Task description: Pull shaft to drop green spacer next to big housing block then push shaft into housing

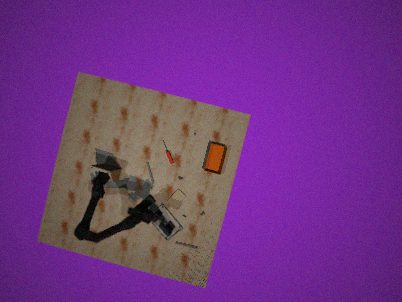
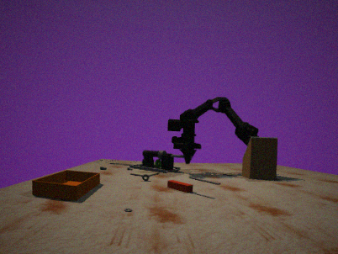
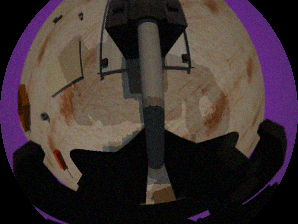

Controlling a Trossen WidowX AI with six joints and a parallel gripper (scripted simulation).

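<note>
Now: the shaft 60 mm ahead of my gripper tip, 40 mm to the right of it and 30 mm above it. From my gripper tip the other things lie so: red-handled screwdriver (70 mm ahead, 380 mm to the left, 40 mm below); then green spacer (140 mm ahead, 110 mm to the right, 20 mm below); then orange tray (410 mm ahead, 410 mm to the left, 40 mm below).
</note>
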